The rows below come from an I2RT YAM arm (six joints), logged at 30 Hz.
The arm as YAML. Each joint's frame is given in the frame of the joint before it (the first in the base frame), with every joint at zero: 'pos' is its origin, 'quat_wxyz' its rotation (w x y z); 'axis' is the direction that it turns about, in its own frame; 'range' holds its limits. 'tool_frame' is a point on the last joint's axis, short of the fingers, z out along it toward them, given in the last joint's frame.
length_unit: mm
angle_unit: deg
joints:
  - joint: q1
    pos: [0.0, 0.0, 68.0]
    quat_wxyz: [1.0, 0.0, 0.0, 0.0]
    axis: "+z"
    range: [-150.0, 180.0]
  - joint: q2
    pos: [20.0, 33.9, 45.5]
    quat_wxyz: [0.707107, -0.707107, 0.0, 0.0]
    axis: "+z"
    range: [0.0, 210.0]
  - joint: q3
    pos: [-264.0, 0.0, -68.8]
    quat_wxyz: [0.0, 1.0, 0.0, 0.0]
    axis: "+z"
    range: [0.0, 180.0]
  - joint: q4
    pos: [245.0, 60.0, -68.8]
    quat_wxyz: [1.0, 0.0, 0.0, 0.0]
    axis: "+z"
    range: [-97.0, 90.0]
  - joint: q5
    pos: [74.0, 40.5, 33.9]
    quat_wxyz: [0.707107, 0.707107, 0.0, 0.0]
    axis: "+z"
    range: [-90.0, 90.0]
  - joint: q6
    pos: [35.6, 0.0, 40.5]
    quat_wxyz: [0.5, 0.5, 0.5, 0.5]
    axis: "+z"
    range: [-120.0, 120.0]
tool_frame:
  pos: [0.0, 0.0, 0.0]
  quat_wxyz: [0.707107, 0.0, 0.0, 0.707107]
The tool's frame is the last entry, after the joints.
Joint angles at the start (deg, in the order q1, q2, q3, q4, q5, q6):
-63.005, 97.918, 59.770, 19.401, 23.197, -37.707
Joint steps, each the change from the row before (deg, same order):
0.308, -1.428, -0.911, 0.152, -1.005, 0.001
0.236, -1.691, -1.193, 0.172, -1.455, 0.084
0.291, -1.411, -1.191, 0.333, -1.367, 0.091
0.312, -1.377, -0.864, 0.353, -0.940, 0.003
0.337, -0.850, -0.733, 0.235, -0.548, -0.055
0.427, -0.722, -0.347, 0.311, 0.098, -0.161
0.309, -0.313, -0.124, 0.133, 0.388, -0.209
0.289, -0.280, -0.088, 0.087, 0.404, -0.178
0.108, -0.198, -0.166, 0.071, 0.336, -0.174
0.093, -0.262, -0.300, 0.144, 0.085, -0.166
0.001, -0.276, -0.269, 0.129, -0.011, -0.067
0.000, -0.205, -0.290, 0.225, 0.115, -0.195
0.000, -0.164, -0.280, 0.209, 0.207, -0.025
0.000, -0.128, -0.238, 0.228, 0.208, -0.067
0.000, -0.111, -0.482, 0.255, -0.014, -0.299
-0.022, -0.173, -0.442, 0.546, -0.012, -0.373
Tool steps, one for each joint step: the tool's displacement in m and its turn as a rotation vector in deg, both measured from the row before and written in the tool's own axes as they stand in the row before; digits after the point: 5 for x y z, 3 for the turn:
-0.00181, -0.00129, -0.00649, -0.626, -1.311, 0.169
-0.00113, -0.00143, -0.00741, -0.933, -1.541, 0.262
-0.00067, 0.00002, -0.00646, -0.969, -1.438, 0.200
-0.00217, -0.00102, -0.00621, -0.466, -1.427, 0.200
-0.00090, 0.00082, -0.00417, -0.470, -0.820, -0.033
-0.00263, -0.00003, -0.00364, 0.172, -0.736, -0.057
-0.00160, 0.00030, -0.00178, 0.273, -0.206, -0.184
-0.00152, 0.00024, -0.00161, 0.275, -0.150, -0.158
-0.00018, 0.00006, -0.00102, 0.247, 0.060, -0.166
0.00014, 0.00025, -0.00130, 0.063, -0.088, -0.153
0.00027, -0.00028, -0.00116, 0.071, -0.108, -0.023
0.00052, -0.00008, -0.00091, 0.172, -0.031, -0.149
0.00066, 0.00002, -0.00076, 0.216, 0.061, 0.006
0.00054, -0.00001, -0.00060, 0.232, 0.044, -0.027
0.00168, 0.00105, -0.00070, -0.080, 0.076, -0.338
0.00095, 0.00020, -0.00085, 0.171, -0.194, -0.275

